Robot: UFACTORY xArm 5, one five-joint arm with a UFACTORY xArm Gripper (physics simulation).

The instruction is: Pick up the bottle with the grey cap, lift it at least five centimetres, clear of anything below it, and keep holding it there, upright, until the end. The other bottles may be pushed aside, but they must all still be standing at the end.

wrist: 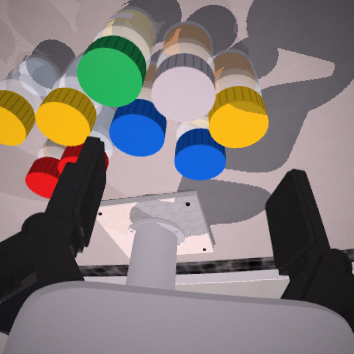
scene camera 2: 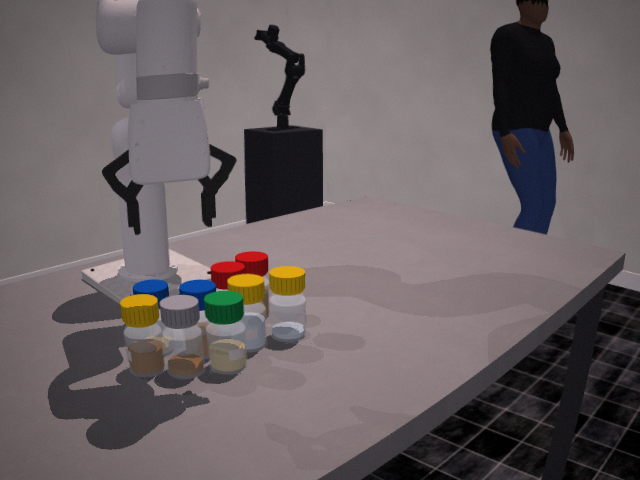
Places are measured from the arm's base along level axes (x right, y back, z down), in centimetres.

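Pixels of known places: gripper, fingertip midpoint: [wrist: 193, 173] [scene camera 2: 172, 228]; arm's base, link origin: [wrist: 155, 233] [scene camera 2: 147, 271].
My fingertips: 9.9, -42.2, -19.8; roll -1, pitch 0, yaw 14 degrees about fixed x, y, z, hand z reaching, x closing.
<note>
For each thing: its top centre in the pictures, then the offset to it from my fingertips, as dx, dy, dz. Level surfaces: height alone.
- bottle with the grey cap, top centre: [wrist: 182, 96] [scene camera 2: 178, 302] -1.2, +2.7, +11.1
- yellow-capped bottle, top centre: [wrist: 238, 125] [scene camera 2: 138, 301] +3.7, +6.0, +11.1
- green-capped bottle, top centre: [wrist: 108, 78] [scene camera 2: 223, 297] -7.1, +0.8, +11.1
- table, surface height: dz +21.6
The bottle with the grey cap [scene camera 2: 179, 312] [wrist: 183, 93] stands upright in the front row, between a yellow-capped bottle [scene camera 2: 140, 311] [wrist: 239, 123] and a green-capped bottle [scene camera 2: 223, 308] [wrist: 112, 77]. Two blue-capped bottles [scene camera 2: 197, 294] [wrist: 138, 133] stand behind it. Two more yellow-capped bottles [scene camera 2: 287, 281] [wrist: 65, 120] and two red-capped bottles [scene camera 2: 251, 263] [wrist: 44, 178] stand in the same cluster. All the bottles are upright. My gripper [scene camera 2: 172, 228] [wrist: 193, 173] is wide open and empty, well above the bottles in the scene view.
The arm's white base plate [scene camera 2: 100, 286] [wrist: 114, 235] is behind the bottles on the table [scene camera 2: 465, 268]. A black pedestal [scene camera 2: 283, 175] with a small black arm [scene camera 2: 290, 77] stands beyond the table. A person [scene camera 2: 524, 82] stands behind the table at the right.
</note>
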